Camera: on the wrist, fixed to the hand. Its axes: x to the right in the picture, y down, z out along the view.
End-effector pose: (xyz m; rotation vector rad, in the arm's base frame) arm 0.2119 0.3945 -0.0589 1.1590 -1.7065 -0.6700
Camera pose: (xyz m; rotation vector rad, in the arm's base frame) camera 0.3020 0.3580 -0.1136 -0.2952 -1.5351 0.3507
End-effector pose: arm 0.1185 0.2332 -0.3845 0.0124 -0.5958 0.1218
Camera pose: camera 0.1627 0.1408 -0.4286 -0.6643 -0.0520 1.4902
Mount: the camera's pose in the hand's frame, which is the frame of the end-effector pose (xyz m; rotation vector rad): 0.0013 -0.0959 -0.0569 -0.2081 0.4472 1.5170
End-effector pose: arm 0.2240 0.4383 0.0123 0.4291 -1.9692 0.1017
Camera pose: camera 0.3056 0.3636 0.0262 -1.1832 -1.4264 0.8404
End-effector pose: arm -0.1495 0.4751 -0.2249 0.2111 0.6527 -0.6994
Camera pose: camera -0.2393 0.4243 -0.2672 0.5791 0.7710 0.8942
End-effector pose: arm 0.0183 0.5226 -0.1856 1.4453 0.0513 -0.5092
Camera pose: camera 0.0000 0.5727 -0.2835 0.9994 -0.5818 1.0242
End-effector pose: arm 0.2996 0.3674 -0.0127 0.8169 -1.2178 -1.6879
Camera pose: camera 0.3227 0.3579 -0.1214 -0.0177 -0.8588 -0.3235
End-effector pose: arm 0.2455 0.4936 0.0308 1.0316 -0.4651 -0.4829
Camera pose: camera 0.2641 0.4910 -0.0791 0.3387 -0.6333 1.0125
